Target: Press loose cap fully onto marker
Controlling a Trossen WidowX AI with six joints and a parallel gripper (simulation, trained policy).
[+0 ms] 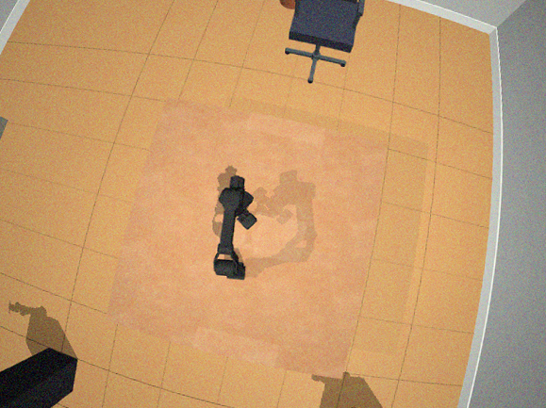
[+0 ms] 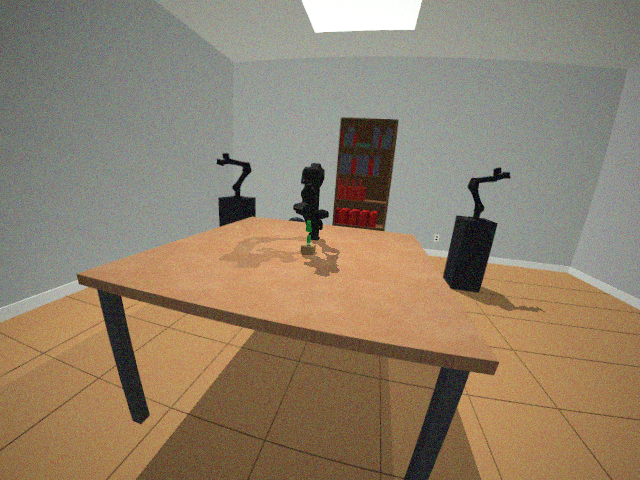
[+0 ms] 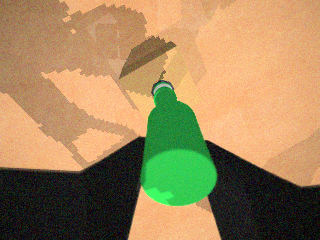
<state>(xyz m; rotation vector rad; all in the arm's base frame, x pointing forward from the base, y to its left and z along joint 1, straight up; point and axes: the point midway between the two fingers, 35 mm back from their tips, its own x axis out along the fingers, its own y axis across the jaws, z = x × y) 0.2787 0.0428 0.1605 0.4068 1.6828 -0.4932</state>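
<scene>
My gripper tip is 11 cm above the tan holder block. Also, from my gripper tip: green cap 1 cm ahead, 1 cm above.
</scene>
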